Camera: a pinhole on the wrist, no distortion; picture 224 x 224 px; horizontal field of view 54.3 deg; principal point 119.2 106.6 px. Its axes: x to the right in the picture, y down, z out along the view. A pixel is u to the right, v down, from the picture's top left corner.
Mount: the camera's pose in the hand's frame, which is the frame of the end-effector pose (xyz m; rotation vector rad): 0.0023 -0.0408 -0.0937 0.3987 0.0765 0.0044
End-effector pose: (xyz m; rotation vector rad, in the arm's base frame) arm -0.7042 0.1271 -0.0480 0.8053 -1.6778 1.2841
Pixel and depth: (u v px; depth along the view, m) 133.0 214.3 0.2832
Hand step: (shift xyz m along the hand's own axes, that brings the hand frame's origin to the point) 0.0430 -0.0215 0.2194
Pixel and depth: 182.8 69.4 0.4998
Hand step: 0.1841 -0.3102 0.3217
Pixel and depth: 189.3 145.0 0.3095
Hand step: 0.1252 -0.1087 0.2045
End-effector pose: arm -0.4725 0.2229 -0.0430 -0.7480 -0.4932 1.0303
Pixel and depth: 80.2 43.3 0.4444
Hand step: -0.0448 -0.3333 0.2704
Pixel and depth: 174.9 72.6 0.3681
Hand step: 0.1230 -0.2345 0.2153
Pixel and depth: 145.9 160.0 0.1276
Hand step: 0.0278 -0.0612 0.0345
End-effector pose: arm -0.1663 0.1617 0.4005 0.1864 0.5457 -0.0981
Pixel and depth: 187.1 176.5 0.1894
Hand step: 0.0759 -0.0572 0.0995
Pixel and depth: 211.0 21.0 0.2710
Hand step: 0.1351 -0.2415 0.1057
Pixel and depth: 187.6 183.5 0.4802
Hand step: 0.1902 -0.0682 0.4020
